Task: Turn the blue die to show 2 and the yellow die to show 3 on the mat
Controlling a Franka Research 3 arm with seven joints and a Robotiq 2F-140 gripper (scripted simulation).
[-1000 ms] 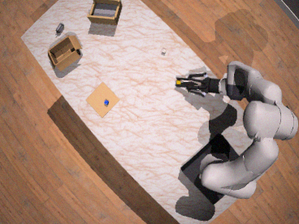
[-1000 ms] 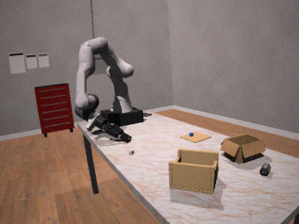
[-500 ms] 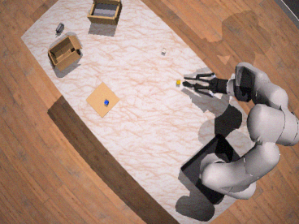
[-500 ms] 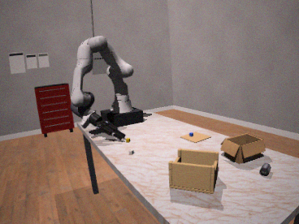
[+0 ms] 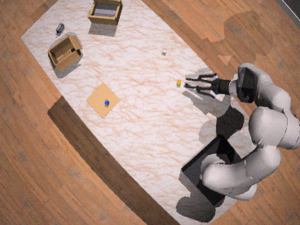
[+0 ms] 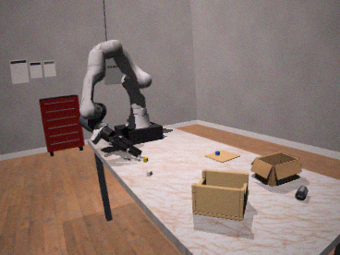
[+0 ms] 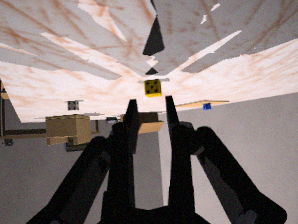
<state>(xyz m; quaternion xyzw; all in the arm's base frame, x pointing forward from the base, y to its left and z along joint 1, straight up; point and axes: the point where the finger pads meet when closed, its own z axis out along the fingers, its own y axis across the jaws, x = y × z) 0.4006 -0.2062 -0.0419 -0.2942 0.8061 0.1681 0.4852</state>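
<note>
Now: the yellow die 5 cm ahead of my hand, 4 cm to the left of it and 4 cm below it. From my hand the other things lie so: white die 23 cm ahead, 4 cm below, 2 cm to the right; then blue die 40 cm to the left, 23 cm ahead, 4 cm below; then tan mat 41 cm to the left, 26 cm ahead, 5 cm below.
</note>
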